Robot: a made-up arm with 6 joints. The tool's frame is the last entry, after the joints. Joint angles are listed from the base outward.
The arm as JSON. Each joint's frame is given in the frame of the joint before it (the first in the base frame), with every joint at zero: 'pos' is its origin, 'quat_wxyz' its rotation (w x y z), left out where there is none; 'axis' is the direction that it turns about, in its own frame. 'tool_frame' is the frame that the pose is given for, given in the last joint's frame.
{
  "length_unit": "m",
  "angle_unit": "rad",
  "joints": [
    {
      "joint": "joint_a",
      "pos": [
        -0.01,
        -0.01,
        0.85
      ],
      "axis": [
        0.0,
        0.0,
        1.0
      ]
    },
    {
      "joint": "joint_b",
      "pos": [
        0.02,
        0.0,
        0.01
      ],
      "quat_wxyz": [
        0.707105,
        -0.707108,
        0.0,
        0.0
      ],
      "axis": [
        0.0,
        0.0,
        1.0
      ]
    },
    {
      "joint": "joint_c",
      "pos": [
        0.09,
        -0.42,
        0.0
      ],
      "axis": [
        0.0,
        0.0,
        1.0
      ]
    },
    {
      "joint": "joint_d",
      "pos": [
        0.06,
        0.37,
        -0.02
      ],
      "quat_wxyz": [
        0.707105,
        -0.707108,
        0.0,
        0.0
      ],
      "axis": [
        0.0,
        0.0,
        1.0
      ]
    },
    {
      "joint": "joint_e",
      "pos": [
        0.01,
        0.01,
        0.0
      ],
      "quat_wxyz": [
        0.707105,
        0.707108,
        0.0,
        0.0
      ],
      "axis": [
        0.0,
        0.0,
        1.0
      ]
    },
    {
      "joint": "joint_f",
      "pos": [
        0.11,
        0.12,
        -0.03
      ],
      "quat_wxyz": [
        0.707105,
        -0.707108,
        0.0,
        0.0
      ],
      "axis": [
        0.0,
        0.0,
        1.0
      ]
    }
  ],
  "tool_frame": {
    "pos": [
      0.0,
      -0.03,
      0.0
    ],
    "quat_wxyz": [
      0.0,
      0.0,
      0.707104,
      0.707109
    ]
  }
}
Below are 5 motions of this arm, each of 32 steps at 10 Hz.
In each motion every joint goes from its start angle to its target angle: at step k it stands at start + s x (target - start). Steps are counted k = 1, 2, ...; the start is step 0. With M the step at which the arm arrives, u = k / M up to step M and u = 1 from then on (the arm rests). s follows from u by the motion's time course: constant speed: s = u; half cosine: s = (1 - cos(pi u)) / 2; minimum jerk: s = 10 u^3 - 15 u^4 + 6 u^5.
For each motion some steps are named. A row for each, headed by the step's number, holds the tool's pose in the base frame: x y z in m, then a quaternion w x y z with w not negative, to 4 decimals.
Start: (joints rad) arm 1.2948 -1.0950 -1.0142 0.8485 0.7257 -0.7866
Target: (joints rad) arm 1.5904 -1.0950 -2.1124 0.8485 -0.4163 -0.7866
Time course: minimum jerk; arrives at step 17
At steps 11, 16, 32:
11: 0.0912 -0.3538 1.6232 0.4948 0.5024 0.5508 0.4465
16: 0.1362 -0.4856 1.5668 0.3038 0.6247 0.4987 0.5184
32: 0.1366 -0.4865 1.5662 0.3021 0.6255 0.4983 0.5189

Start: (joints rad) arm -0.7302 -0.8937 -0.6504 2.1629 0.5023 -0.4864
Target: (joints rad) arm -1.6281 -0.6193 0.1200 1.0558 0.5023 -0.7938
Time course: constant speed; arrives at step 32
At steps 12, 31, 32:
12: 0.0788 -0.2758 1.0437 0.0632 -0.8493 -0.4947 0.1732
31: -0.0699 -0.1665 0.8354 0.3607 -0.7042 -0.4872 0.3698
32: -0.0738 -0.1551 0.8275 0.3734 -0.6929 -0.4930 0.3708

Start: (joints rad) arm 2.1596 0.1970 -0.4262 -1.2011 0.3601 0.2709
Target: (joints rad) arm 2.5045 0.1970 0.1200 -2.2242 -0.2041 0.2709
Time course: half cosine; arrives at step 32
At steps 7, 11, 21, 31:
7: -0.2768 0.2515 0.7577 0.7805 -0.6167 -0.0945 -0.0390
11: -0.2690 0.1851 0.7509 0.7515 -0.6384 -0.1581 0.0525
21: -0.1774 -0.0066 0.7747 0.5556 -0.6957 -0.3294 0.3143
31: -0.0936 -0.0798 0.8202 0.3875 -0.7133 -0.4005 0.4250

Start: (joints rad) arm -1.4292 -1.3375 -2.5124 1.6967 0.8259 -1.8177
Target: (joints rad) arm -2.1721 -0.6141 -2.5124 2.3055 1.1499 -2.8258
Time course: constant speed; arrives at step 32
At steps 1, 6, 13, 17, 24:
1: -0.0813 0.6856 1.4386 0.7177 -0.0192 -0.5293 -0.4520
6: 0.0109 0.6193 1.5153 0.6890 -0.0646 -0.5243 -0.4963
13: 0.1097 0.4984 1.6076 0.6473 -0.1225 -0.5191 -0.5446
17: 0.1475 0.4190 1.6522 0.6224 -0.1523 -0.5185 -0.5662
24: 0.1774 0.2718 1.7160 0.5760 -0.1986 -0.5238 -0.5953

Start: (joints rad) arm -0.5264 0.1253 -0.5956 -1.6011 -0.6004 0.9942
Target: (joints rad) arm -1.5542 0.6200 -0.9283 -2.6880 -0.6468 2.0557
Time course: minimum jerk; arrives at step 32
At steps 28, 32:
28: 0.1168 -0.3761 0.7606 0.2441 -0.3344 -0.7603 0.5005
32: 0.1085 -0.3776 0.7574 0.2529 -0.3369 -0.7584 0.4973

